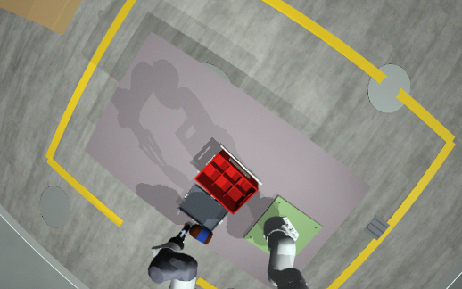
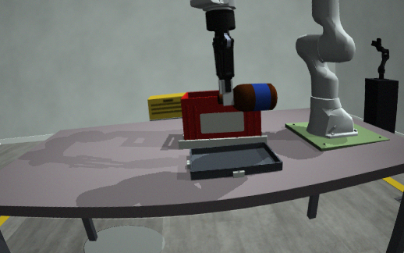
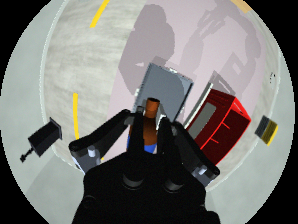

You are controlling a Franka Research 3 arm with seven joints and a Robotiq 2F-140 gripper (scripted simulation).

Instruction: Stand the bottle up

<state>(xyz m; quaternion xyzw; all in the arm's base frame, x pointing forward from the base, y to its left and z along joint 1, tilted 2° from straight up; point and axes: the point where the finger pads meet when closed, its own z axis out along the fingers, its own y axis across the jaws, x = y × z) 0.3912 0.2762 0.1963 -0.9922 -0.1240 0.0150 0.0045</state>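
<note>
My hand is 50 mm past the glass bottle, 10 mm to the left of it and 20 mm above it. From my hand the other things lie so: tray: 10 mm behind, 50 mm to the right, 200 mm below; red crate: 20 mm ahead, 300 mm to the right, 130 mm below.
</note>
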